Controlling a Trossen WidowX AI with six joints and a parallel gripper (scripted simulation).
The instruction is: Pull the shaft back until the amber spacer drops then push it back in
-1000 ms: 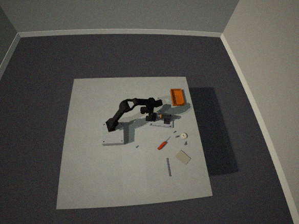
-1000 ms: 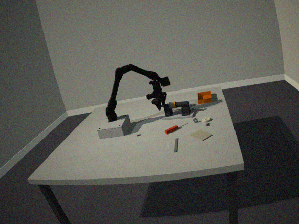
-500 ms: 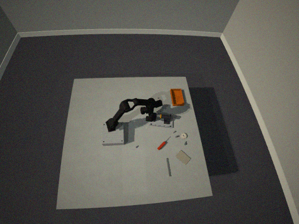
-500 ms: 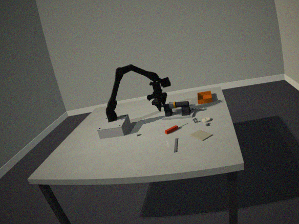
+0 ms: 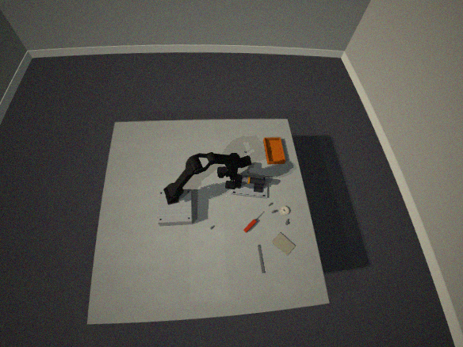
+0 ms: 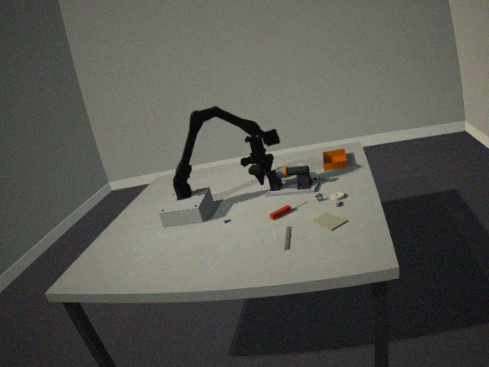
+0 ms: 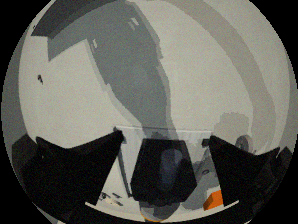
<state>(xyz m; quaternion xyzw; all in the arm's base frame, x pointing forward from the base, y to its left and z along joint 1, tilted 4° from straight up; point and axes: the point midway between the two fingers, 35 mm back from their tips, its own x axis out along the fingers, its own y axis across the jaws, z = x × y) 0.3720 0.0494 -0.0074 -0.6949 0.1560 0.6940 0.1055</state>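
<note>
Now: the shaft 70 mm ahead of my gripper tip, 30 mm to the right of it and 30 mm above it. Also, from my gripper tip: white disc: 280 mm ahead, 260 mm to the right, 40 mm below; amber spacer: 100 mm ahead, 40 mm to the right, 30 mm above; orange bin: 370 mm ahead, 170 mm to the left, 40 mm below.
</note>
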